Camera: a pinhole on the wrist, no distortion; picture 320 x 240 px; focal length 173.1 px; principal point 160.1 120.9 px. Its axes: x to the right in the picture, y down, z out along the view. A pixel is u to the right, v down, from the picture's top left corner.
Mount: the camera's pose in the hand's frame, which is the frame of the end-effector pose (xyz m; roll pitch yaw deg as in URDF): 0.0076 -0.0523 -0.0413 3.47 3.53 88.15
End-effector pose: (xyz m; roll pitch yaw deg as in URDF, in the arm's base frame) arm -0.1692 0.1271 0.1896 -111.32 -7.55 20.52
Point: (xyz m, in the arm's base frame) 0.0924 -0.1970 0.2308
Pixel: behind the camera
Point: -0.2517 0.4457 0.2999
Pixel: 55.2 104.6
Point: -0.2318 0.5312 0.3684
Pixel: 26.1 77.9
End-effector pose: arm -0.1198 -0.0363 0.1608 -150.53 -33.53 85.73
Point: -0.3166 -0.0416 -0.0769
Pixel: 130.3 224.4
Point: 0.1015 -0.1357 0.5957
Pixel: behind the camera
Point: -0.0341 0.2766 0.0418
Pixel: 305.8 15.5
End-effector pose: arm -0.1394 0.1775 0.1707 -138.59 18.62 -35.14
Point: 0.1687 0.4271 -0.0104
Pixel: 89.2 62.5
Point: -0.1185 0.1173 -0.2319
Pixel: outside the picture
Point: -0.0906 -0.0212 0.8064
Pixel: behind the camera
